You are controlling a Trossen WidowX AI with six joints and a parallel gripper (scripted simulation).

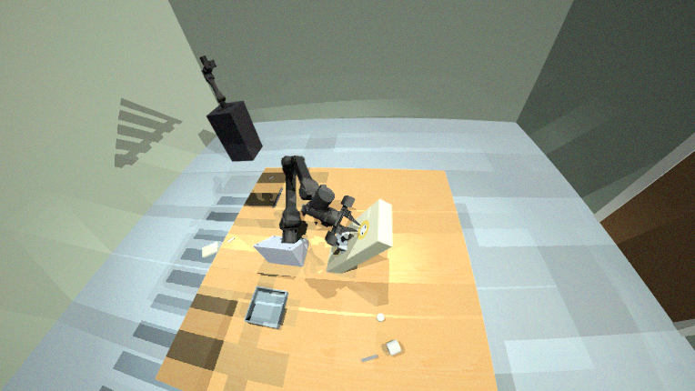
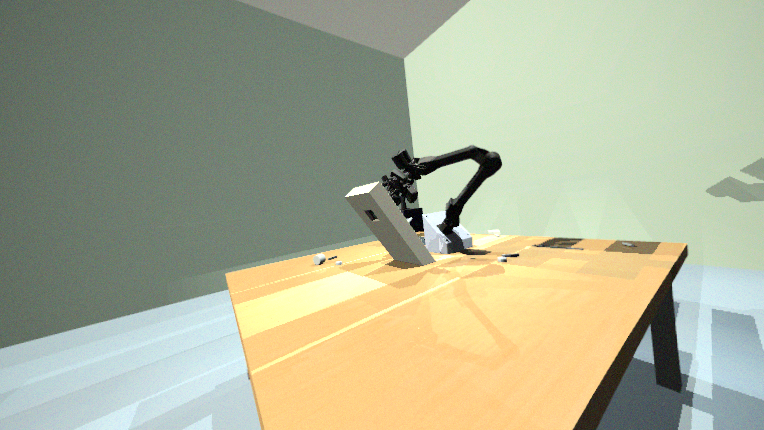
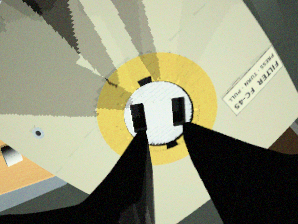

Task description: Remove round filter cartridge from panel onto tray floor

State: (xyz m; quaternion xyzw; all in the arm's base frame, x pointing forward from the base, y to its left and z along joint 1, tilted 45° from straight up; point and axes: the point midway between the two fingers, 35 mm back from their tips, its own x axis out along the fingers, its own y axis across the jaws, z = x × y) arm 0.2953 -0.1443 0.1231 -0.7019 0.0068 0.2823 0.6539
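Right now my gripper tip is 3 cm short of the white round cartridge and 2 cm above it. From my gripper tip the other things lie so: cream service panel 2 cm behind, 10 cm below; grey square tray 39 cm behind, 27 cm to the right, 25 cm below.
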